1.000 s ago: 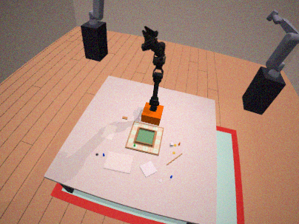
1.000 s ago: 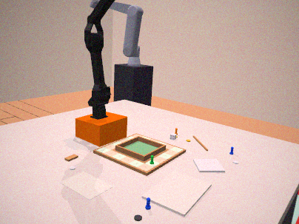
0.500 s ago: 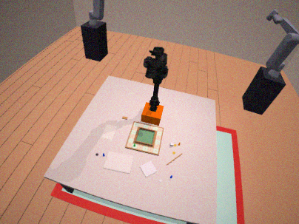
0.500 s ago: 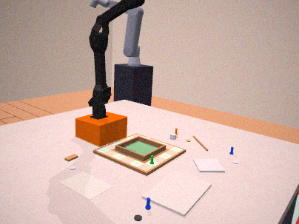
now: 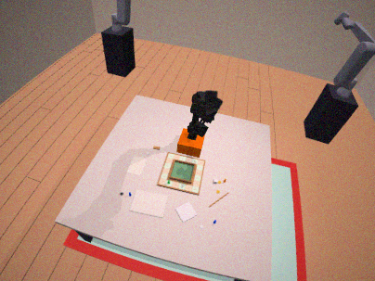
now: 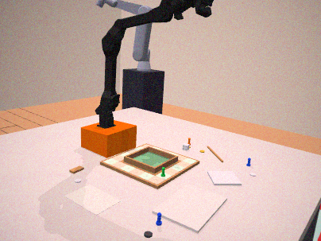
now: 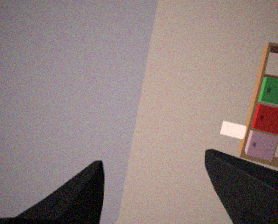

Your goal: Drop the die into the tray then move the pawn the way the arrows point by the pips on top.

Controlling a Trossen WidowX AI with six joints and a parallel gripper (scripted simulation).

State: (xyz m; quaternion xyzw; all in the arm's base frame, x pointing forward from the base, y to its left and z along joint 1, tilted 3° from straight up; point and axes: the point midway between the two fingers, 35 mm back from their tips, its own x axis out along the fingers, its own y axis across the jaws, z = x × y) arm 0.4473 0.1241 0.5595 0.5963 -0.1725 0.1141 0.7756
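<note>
The white die is 18 cm behind my gripper tip, 15 cm to the left of it and 69 cm below it. Round my gripper tip: green dice tray (18 cm behind, 9 cm to the right, 69 cm below); green pawn (6 cm behind, 15 cm to the right, 67 cm below); wooden stick (6 cm behind, 20 cm to the left, 69 cm below).
</note>
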